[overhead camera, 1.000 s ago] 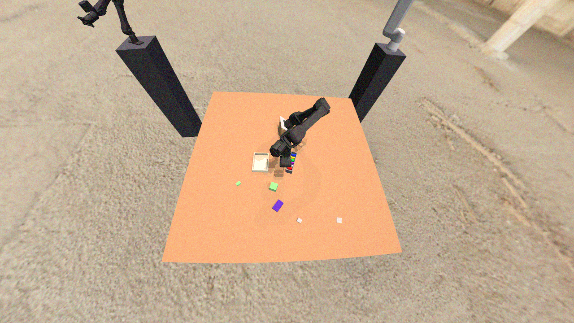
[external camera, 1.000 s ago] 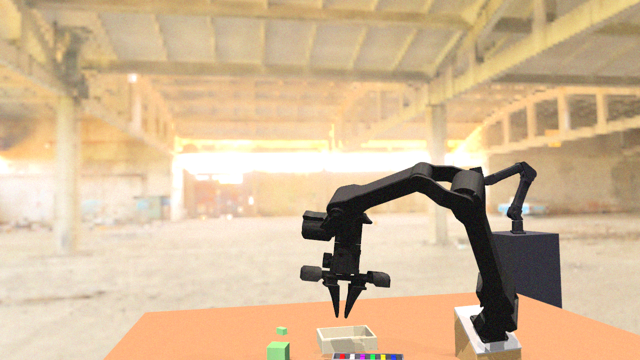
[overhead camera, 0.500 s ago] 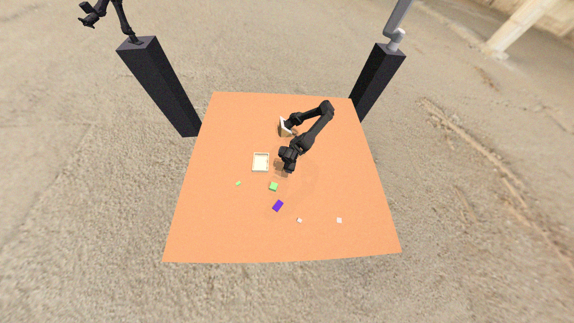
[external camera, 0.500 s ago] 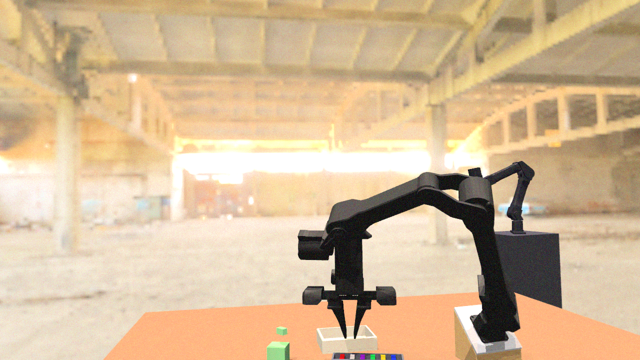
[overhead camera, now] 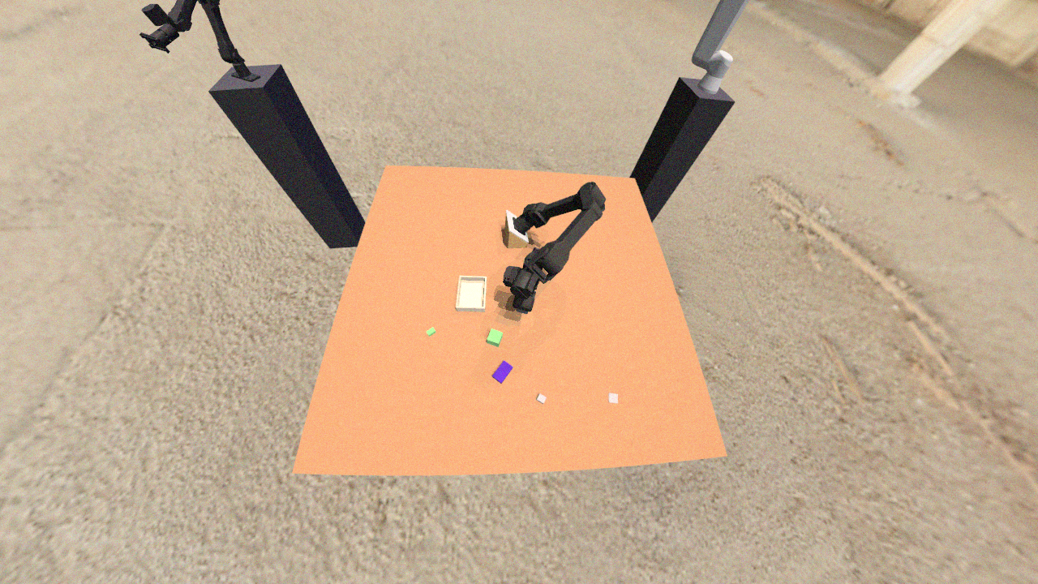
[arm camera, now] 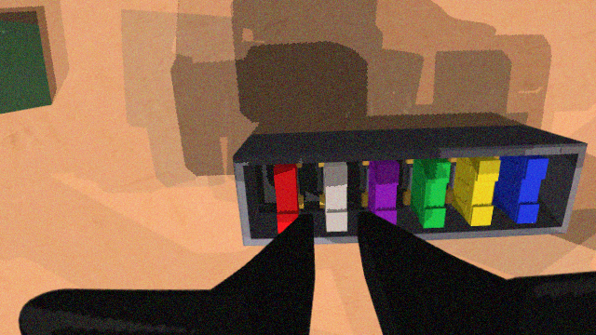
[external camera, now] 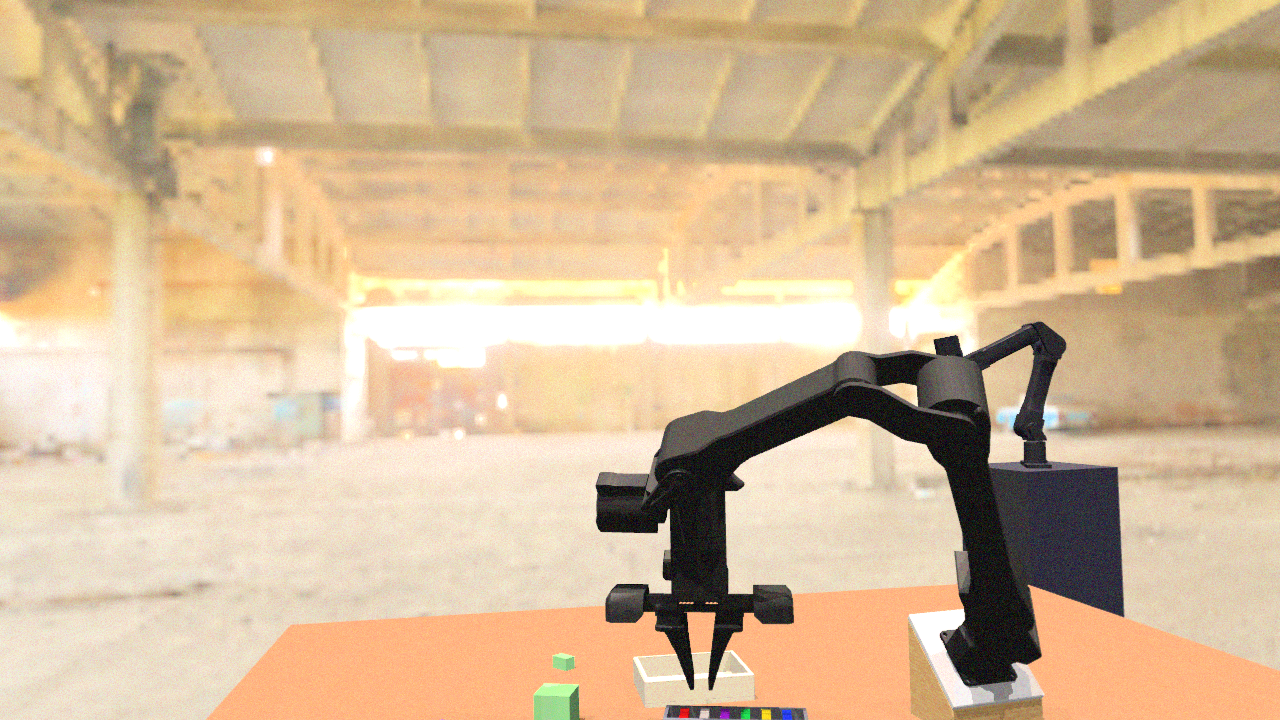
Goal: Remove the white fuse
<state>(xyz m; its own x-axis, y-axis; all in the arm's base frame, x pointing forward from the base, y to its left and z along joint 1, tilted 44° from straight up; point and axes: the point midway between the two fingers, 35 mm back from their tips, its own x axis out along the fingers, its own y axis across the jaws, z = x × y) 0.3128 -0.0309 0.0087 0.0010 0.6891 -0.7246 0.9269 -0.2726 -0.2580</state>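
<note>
My gripper tip is 4 cm above the white fuse. Round my gripper tip: small green cube (33 cm to the right, 8 cm ahead, 6 cm below); cream tray (19 cm to the right, 6 cm below, 5 cm behind).
</note>
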